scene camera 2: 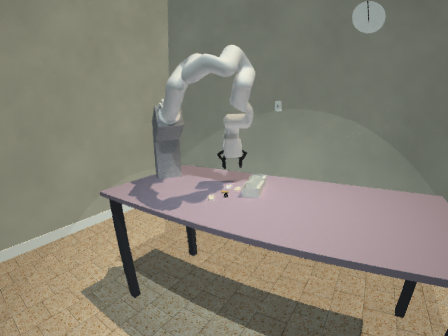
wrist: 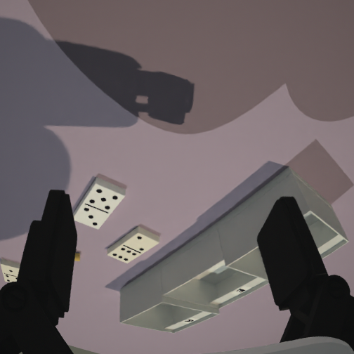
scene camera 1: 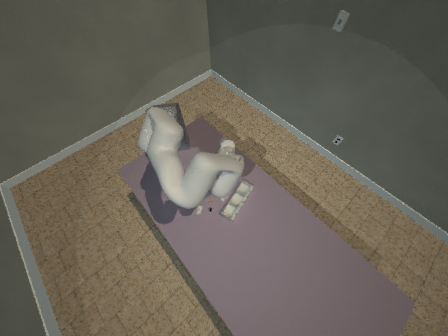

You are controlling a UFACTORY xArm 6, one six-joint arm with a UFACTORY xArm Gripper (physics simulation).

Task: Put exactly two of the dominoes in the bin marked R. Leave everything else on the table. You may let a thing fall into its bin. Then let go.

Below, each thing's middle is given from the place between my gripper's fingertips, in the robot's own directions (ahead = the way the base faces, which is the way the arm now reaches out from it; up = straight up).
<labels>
Now: hand 150 mm short of the pale bin unit (wrist: 222, 264), 90 mm to the left of it and 60 mm above it.
</labels>
